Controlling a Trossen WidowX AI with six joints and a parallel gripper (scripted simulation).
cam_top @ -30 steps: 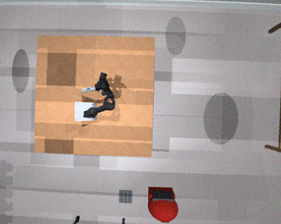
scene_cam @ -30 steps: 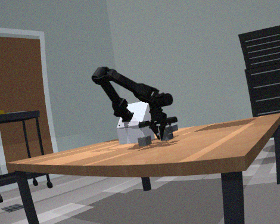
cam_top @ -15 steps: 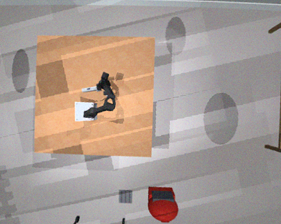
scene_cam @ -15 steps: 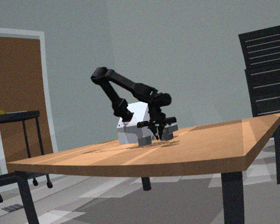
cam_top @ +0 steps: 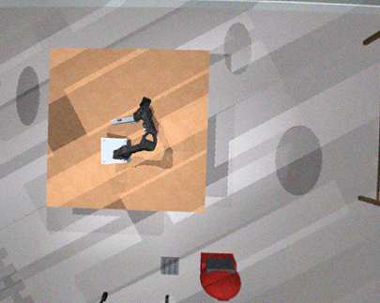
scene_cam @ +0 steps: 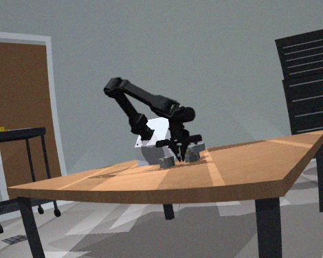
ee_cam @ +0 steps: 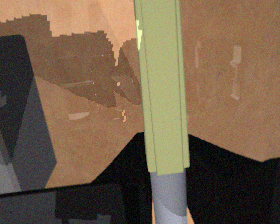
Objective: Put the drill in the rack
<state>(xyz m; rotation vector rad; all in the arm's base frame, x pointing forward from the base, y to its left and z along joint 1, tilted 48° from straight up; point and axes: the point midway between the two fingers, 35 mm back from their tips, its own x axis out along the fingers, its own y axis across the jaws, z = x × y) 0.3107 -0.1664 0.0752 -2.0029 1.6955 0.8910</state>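
Right now my gripper tip is 10 mm past the drill, 40 mm to the right of it and 30 mm below it. From my gripper tip the other things lie so: grey housing block 40 mm behind, 180 mm to the left, 20 mm above.
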